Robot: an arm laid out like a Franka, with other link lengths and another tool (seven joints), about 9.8 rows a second.
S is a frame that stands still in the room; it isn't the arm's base.
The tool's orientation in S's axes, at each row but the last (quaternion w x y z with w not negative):
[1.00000 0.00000 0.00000 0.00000]
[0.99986 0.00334 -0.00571 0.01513]
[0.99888 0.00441 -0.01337 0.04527]
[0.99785 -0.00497 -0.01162 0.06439]
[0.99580 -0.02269 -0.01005 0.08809]
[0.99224 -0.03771 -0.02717 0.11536]
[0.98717 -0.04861 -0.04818 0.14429]
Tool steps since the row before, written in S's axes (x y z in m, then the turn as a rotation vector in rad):
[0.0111 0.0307 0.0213 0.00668 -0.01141 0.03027]
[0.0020 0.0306 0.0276 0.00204 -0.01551 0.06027]
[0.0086 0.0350 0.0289 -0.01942 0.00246 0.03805]
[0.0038 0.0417 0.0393 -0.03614 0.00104 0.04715]
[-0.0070 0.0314 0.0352 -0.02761 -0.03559 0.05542]
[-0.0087 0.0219 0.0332 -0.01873 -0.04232 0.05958]
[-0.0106 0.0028 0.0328 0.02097 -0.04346 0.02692]
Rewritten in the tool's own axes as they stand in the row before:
[0.0111 0.0307 0.0213 0.00668 -0.01141 0.03027]
[0.0032 0.0307 0.0274 0.00226 -0.01517 0.06035]
[0.0125 0.0343 0.0283 -0.01808 0.00450 0.03852]
[0.0100 0.0404 0.0395 -0.03463 0.00513 0.04800]
[-0.0008 0.0305 0.0367 -0.03255 -0.03277 0.05447]
[-0.0019 0.0205 0.0351 -0.02528 -0.04166 0.05759]
[-0.0066 0.0020 0.0339 0.00960 -0.05028 0.02081]

